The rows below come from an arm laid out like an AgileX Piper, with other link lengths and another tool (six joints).
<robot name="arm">
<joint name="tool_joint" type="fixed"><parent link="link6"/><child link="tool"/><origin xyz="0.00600 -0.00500 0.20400" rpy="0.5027 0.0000 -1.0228"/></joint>
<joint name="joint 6" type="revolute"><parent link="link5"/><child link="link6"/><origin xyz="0.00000 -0.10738 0.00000" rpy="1.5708 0.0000 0.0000"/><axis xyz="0 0 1"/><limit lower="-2.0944" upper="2.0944"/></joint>
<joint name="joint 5" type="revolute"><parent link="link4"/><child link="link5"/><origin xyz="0.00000 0.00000 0.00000" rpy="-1.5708 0.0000 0.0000"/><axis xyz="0 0 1"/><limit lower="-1.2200" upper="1.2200"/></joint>
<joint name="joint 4" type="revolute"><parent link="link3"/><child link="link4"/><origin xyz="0.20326 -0.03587 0.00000" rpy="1.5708 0.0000 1.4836"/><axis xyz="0 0 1"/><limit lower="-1.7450" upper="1.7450"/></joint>
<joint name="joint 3" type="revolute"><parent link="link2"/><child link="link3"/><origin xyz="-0.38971 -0.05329 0.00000" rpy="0.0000 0.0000 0.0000"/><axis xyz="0 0 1"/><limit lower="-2.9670" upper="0.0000"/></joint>
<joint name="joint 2" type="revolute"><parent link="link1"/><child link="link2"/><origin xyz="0.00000 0.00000 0.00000" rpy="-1.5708 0.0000 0.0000"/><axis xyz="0 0 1"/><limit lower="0.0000" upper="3.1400"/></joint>
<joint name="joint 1" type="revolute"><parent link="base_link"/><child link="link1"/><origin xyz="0.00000 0.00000 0.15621" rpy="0.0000 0.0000 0.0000"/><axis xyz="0 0 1"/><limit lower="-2.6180" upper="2.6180"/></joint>
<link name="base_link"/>
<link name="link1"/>
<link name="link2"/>
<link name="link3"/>
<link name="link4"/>
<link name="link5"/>
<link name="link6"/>
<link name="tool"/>
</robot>
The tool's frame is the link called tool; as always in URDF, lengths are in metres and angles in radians.
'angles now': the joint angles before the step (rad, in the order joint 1, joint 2, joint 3, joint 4, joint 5, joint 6). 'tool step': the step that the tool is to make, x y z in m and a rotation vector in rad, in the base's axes. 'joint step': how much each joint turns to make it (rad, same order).
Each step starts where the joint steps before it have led.
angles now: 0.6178, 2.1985, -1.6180, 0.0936, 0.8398, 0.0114
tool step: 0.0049, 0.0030, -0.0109, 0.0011, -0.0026, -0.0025
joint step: -0.0001, 0.0242, -0.0009, 0.0007, -0.0262, -0.0001
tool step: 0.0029, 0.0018, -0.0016, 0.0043, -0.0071, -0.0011
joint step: 0.0001, 0.0046, 0.0000, 0.0000, -0.0130, 0.0002
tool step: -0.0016, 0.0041, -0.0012, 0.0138, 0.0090, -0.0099
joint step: 0.0000, 0.0035, -0.0004, 0.0192, -0.0038, -0.0001
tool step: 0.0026, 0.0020, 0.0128, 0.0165, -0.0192, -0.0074
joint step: 0.0000, -0.0232, -0.0002, 0.0007, -0.0024, 0.0070
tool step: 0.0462, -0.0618, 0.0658, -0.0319, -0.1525, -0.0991
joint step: -0.0778, -0.1238, 0.0004, -0.1553, 0.0107, 0.0929
